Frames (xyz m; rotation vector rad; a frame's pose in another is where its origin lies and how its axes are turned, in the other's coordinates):
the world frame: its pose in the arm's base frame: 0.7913 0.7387 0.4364 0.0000 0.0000 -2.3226
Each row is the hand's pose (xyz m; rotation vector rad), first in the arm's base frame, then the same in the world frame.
Working: the arm's base frame: its pose in the world frame: 1.0800 -0.0735 -0.4364 0.0000 0.0000 2.3226

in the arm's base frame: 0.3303 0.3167 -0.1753 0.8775 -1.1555 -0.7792
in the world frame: 0.6231 -0.0485 -0.6117 1.4618 0.3577 1.1302
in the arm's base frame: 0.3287 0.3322 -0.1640 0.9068 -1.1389 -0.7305
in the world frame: 0.6129 -0.0603 -0.6004 1.4719 0.3962 1.1717
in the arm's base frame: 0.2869 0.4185 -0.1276 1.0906 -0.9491 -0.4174
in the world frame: 0.5784 -0.1498 -0.5640 1.4557 0.6945 1.4597
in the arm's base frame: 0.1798 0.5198 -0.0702 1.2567 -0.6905 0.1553
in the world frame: 0.5775 -0.2972 -0.5066 1.4250 1.1034 1.9694
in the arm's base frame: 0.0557 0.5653 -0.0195 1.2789 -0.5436 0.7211
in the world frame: 0.6290 -0.4189 -0.4559 -1.4122 -1.3406 -2.4252
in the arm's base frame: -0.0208 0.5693 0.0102 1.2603 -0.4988 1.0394
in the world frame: 0.6784 -0.4775 -0.4262 -1.2103 -1.2080 -2.2445
